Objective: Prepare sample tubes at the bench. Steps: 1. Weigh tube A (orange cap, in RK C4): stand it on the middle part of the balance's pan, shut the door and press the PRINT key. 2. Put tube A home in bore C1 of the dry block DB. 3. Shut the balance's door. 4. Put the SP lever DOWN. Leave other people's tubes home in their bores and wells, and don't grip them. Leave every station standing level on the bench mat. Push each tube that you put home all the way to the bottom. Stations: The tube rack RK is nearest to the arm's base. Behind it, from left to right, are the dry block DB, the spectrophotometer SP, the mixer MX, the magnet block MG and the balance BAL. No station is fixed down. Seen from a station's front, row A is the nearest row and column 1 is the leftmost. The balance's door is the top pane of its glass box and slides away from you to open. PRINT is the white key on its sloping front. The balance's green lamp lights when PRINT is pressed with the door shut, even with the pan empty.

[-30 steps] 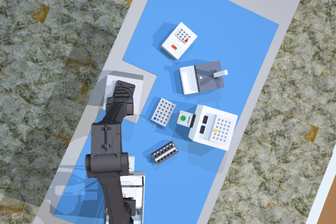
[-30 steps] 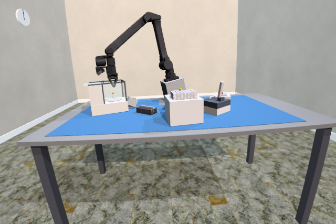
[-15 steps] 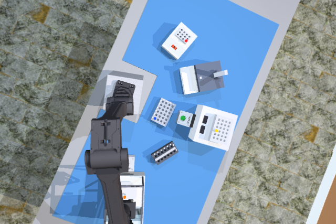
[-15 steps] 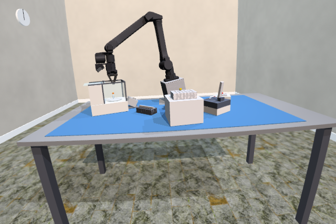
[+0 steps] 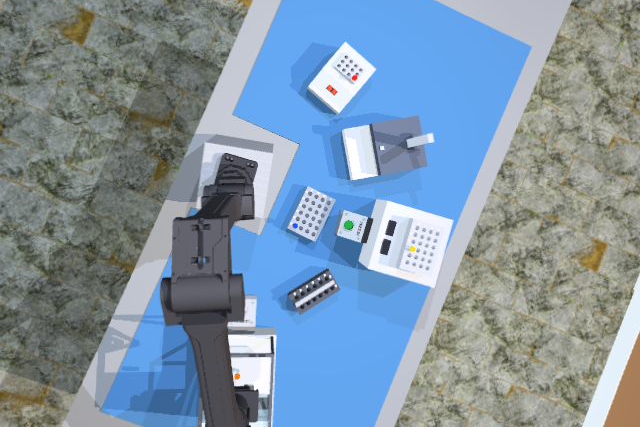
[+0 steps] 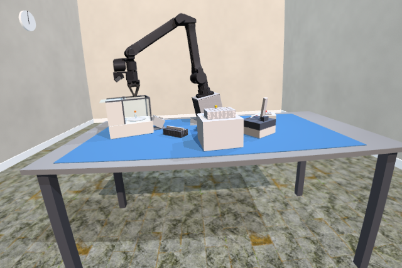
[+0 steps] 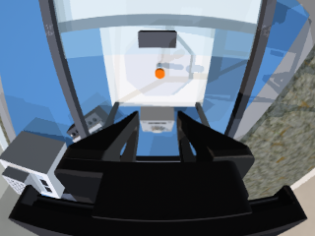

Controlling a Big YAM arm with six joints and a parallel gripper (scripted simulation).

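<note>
Right now the balance door is 90 mm to the right of my hand, 20 mm ahead of it and 10 mm below it. The rest, counted from my hand: tube rack RK (420 mm to the left, 210 mm below, 80 mm ahead); then white key (150 mm below, 140 mm to the left, 30 mm behind); then black magnet block (220 mm to the left, 200 mm below, 140 mm ahead).
</note>
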